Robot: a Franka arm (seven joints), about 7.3 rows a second.
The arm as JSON. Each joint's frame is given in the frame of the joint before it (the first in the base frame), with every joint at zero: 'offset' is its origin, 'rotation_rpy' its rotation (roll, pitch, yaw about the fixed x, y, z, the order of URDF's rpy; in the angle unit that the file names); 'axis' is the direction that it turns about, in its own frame. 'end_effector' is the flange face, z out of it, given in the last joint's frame.
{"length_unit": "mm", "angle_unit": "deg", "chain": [
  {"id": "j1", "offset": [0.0, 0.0, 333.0], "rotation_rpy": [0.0, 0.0, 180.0], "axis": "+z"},
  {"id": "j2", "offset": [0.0, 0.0, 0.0], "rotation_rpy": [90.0, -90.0, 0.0], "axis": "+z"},
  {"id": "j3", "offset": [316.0, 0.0, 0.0], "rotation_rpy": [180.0, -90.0, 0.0], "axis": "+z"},
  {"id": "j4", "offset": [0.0, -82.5, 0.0], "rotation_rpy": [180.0, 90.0, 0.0], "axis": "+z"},
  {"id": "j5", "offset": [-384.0, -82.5, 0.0], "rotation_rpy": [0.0, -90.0, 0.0], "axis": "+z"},
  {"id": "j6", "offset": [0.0, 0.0, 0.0], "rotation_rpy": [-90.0, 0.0, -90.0], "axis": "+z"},
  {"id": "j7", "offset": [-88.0, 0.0, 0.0], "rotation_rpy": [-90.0, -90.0, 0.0], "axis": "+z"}
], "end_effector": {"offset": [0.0, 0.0, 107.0], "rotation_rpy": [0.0, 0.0, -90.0]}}
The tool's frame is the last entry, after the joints.
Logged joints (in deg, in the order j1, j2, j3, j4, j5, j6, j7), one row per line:
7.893, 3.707, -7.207, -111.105, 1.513, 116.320, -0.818
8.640, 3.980, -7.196, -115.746, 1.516, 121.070, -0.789
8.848, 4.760, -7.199, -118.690, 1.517, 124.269, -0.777
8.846, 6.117, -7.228, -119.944, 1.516, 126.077, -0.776
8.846, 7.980, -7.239, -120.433, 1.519, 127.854, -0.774
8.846, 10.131, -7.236, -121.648, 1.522, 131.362, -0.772
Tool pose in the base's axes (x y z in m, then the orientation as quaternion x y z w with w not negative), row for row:
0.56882, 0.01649, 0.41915, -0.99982, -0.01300, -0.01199, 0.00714
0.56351, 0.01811, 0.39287, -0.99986, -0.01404, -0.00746, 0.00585
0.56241, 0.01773, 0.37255, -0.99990, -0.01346, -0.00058, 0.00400
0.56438, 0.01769, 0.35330, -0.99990, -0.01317, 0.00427, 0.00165
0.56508, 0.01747, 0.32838, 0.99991, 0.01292, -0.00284, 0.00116
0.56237, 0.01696, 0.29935, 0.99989, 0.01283, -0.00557, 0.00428
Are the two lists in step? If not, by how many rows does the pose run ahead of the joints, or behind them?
The pose runs 1 row ahead of the joints: the pose in row i belongs to the joints in row i + 1.
